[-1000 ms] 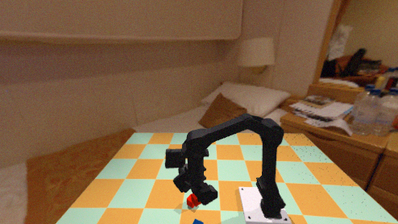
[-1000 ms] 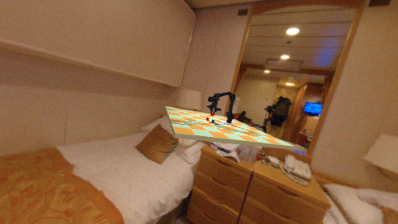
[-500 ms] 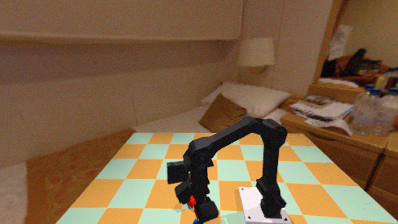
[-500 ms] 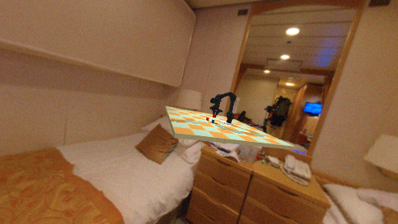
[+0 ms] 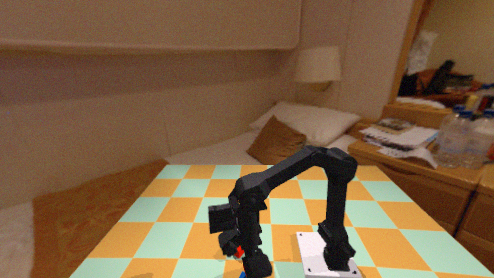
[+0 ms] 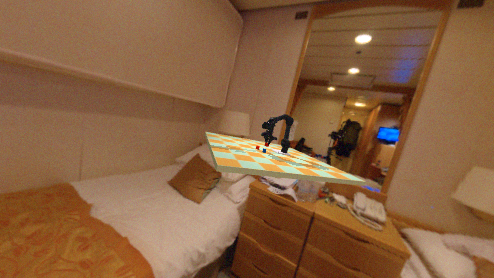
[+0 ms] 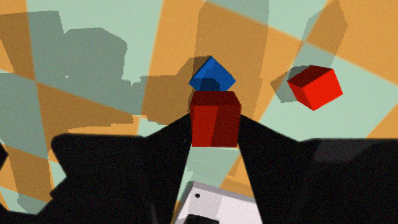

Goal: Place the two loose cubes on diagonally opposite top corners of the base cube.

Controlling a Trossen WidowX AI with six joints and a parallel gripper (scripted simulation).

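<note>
Now: gripper tip 60 mm above the blue cube, 20 mm short of it and 10 mm to the right of it.
</note>
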